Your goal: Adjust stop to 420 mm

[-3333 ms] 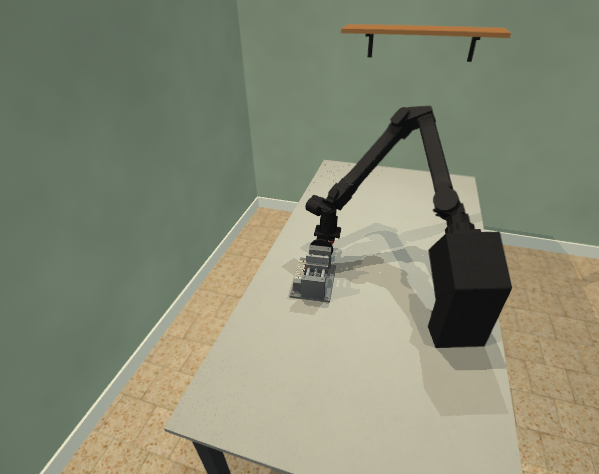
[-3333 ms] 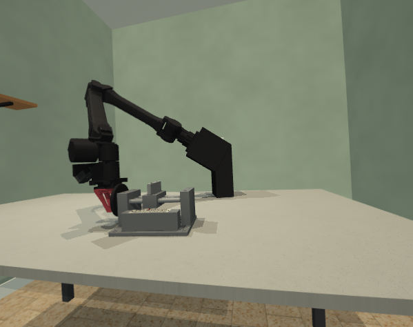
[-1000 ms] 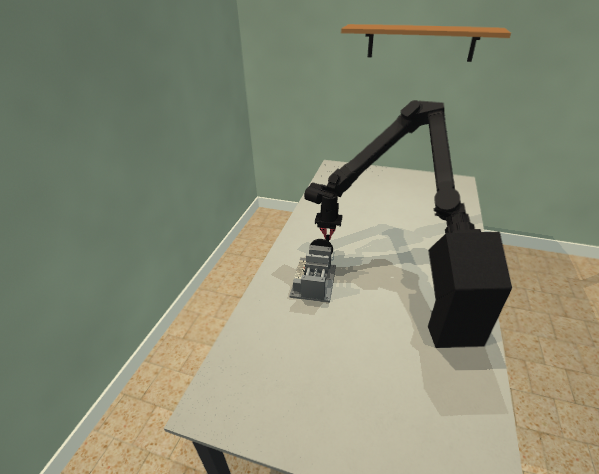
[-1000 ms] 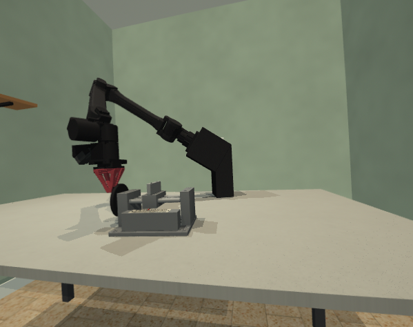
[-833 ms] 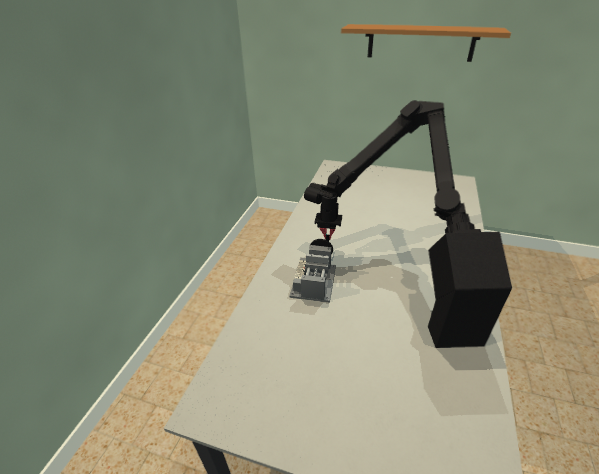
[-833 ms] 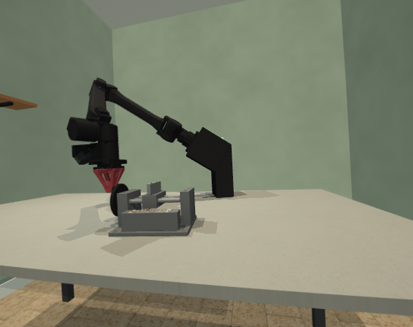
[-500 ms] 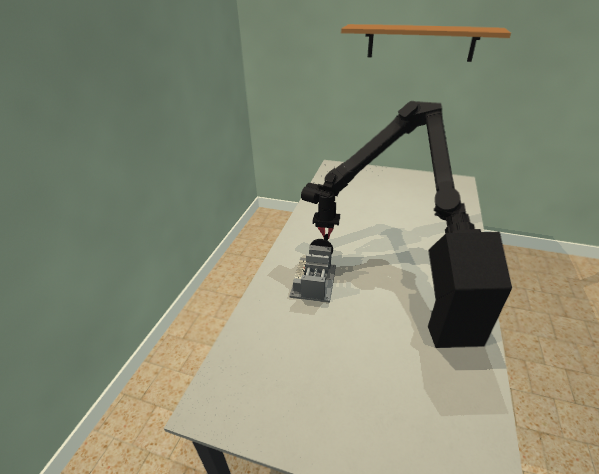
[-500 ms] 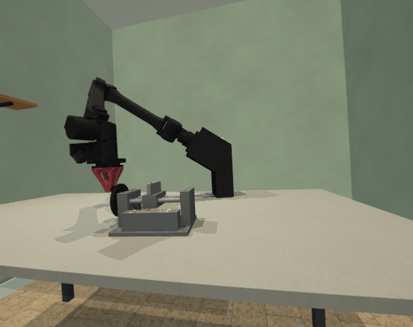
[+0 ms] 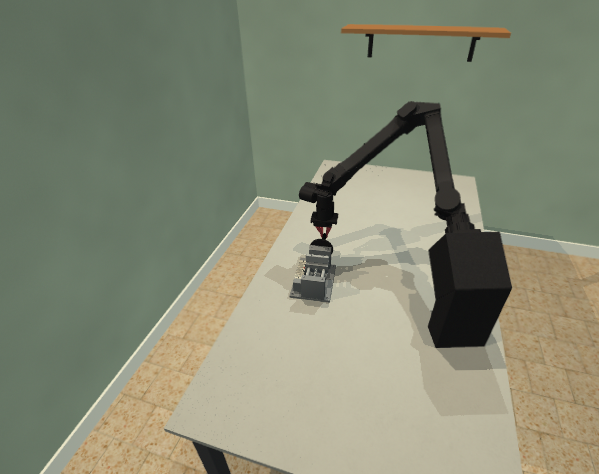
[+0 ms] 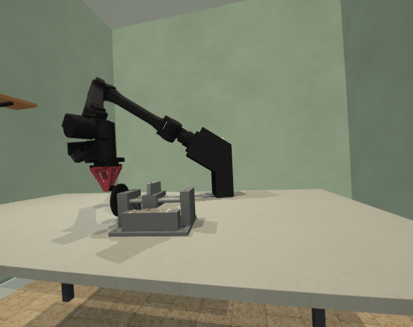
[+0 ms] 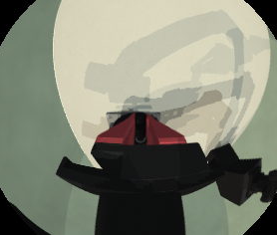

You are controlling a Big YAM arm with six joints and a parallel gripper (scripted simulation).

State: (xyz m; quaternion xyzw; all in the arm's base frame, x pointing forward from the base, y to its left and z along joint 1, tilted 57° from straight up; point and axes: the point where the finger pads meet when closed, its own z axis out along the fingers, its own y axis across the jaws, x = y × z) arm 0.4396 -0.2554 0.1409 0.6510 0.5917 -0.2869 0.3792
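Now: the sliding stop block 4 cm ahead of my hand, 14 cm to the left of it and 2 cm below it.
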